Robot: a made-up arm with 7 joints. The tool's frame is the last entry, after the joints. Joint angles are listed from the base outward. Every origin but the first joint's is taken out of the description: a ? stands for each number. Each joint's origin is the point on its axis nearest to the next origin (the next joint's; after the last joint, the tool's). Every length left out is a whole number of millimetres.
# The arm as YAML. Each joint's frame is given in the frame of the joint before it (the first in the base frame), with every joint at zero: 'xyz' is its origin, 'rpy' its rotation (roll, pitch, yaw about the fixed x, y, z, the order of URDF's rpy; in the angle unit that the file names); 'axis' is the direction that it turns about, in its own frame. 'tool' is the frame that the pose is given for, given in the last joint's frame.
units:
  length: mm
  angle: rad
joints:
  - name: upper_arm
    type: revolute
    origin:
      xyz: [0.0, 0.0, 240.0]
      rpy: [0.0, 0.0, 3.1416]
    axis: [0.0, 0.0, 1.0]
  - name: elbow
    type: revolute
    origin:
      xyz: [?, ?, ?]
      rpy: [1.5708, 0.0, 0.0]
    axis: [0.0, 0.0, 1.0]
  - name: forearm
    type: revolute
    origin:
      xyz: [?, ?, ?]
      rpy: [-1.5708, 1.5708, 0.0]
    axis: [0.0, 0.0, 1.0]
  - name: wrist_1
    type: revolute
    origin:
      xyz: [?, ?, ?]
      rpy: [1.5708, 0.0, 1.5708]
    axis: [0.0, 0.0, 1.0]
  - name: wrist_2
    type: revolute
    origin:
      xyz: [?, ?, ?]
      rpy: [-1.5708, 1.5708, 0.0]
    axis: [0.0, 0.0, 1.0]
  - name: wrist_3
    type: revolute
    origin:
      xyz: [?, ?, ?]
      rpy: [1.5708, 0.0, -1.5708]
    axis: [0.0, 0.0, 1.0]
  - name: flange
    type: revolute
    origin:
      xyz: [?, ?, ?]
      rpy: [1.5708, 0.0, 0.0]
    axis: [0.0, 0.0, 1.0]
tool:
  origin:
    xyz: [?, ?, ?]
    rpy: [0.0, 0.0, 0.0]
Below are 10 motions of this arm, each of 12 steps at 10 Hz.
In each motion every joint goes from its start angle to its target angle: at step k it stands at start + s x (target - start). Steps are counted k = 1, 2, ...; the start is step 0. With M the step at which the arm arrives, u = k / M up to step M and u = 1 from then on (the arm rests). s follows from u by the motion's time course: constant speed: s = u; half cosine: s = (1 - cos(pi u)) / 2; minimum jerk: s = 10 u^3 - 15 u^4 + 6 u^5.
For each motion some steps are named. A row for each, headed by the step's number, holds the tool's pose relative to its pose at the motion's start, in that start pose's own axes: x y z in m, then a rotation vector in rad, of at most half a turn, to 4 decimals.
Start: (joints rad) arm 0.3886 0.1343 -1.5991 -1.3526 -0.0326 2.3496 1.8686
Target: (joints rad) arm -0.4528 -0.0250 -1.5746 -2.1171 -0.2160 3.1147 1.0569
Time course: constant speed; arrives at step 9
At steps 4, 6, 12:
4: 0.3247 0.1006 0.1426 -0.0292 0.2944 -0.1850
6: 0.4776 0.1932 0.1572 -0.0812 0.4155 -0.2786
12: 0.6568 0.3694 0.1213 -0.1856 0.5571 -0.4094

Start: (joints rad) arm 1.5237 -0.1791 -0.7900 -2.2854 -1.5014 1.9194 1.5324
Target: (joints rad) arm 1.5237 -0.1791 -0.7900 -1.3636 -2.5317 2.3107 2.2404
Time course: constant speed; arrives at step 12
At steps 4, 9, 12:
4: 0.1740 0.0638 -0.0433 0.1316 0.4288 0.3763
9: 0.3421 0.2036 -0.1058 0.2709 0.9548 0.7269
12: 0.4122 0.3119 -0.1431 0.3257 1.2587 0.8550

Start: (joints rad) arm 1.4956 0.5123 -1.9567 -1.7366 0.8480 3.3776 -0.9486
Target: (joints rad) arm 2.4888 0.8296 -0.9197 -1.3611 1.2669 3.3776 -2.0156
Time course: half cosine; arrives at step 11
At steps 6, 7, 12:
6: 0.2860 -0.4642 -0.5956 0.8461 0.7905 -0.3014
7: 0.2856 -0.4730 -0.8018 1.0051 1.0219 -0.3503
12: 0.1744 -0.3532 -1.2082 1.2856 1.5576 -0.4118

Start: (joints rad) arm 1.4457 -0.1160 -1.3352 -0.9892 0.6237 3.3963 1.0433
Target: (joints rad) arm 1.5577 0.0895 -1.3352 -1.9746 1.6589 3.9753 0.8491
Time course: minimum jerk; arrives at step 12
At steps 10, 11, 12:
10: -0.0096 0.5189 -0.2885 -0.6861 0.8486 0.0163
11: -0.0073 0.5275 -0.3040 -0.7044 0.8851 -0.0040
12: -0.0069 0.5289 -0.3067 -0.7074 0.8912 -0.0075

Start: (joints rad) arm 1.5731 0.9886 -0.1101 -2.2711 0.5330 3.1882 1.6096
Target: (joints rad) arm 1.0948 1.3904 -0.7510 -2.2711 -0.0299 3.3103 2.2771
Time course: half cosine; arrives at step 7
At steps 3, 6, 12:
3: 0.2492 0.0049 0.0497 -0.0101 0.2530 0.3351
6: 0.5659 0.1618 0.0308 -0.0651 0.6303 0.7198
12: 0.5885 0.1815 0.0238 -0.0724 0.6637 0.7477

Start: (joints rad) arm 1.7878 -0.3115 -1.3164 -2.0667 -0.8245 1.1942 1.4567
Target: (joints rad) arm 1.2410 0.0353 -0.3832 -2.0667 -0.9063 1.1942 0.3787
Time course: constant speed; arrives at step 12
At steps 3, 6, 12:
3: -0.0560 0.0166 -0.0534 -0.0037 0.1551 -0.2395
6: -0.1276 0.0142 -0.0872 -0.0689 0.3019 -0.5000
12: -0.2973 -0.0304 -0.0942 -0.3410 0.5113 -1.0844

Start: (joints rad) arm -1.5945 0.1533 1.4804 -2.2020 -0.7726 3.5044 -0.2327
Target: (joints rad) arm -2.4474 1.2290 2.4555 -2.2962 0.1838 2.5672 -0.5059
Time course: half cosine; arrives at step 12
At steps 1, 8, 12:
1: 0.0000 0.0017 0.0007 0.0006 -0.0078 0.0267
8: 0.0974 0.2477 -0.1950 0.2326 0.1188 0.8901
12: 0.1424 0.3280 -0.3891 0.3355 0.3440 0.9256

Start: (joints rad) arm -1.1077 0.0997 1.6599 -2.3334 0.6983 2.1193 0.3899
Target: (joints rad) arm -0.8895 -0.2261 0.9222 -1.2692 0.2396 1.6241 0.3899
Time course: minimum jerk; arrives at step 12
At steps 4, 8, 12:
4: 0.0189 -0.0408 -0.1521 0.0016 0.1598 -0.0667
8: -0.1693 -0.0931 -0.5737 -0.1242 0.7302 -0.1604
12: -0.3238 -0.0933 -0.6795 -0.1911 0.9685 -0.1437

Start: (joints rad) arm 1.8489 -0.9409 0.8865 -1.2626 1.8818 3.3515 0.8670
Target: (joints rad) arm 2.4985 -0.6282 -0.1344 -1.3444 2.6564 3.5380 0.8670
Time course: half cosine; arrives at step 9
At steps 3, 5, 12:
3: 0.0805 -0.1442 -0.0077 0.1763 0.1277 0.2998
5: 0.2338 -0.2781 -0.0366 0.3787 0.3183 0.7060
12: 0.4470 -0.3433 -0.0901 0.5900 0.5758 1.1735

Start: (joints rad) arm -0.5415 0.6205 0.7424 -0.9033 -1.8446 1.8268 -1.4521
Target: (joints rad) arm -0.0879 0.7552 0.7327 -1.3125 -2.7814 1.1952 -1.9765
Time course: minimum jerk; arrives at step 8
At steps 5, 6, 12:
5: 0.2962 0.0187 -0.2870 -0.0297 -0.6082 -0.6466
6: 0.3517 -0.0043 -0.3663 -0.0444 -0.7746 -0.6984
12: 0.3822 -0.0235 -0.4151 -0.0538 -0.8724 -0.7085

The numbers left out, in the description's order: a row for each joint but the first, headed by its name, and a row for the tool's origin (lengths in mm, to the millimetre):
elbow: 0.0 0.0 0.0
forearm: 0.0 259.0 0.0
wrist_1: 0.0 130.0 0.0
wrist_2: -122.0 569.0 0.0
wrist_3: 0.0 0.0 0.0
flange: 87.0 0.0 0.0
tool: 0.0 0.0 0.0

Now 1 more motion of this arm.
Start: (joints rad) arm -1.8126 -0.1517 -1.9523 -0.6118 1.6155 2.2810 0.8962
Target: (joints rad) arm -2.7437 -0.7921 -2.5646 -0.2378 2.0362 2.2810 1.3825
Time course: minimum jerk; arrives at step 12
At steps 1, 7, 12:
1: 0.0012 -0.0033 -0.0048 0.0051 0.0050 -0.0003
7: -0.2018 -0.2437 -0.6277 0.6668 0.4588 -0.1938
12: -0.4950 -0.1866 -0.8421 0.9809 0.5771 -0.3882

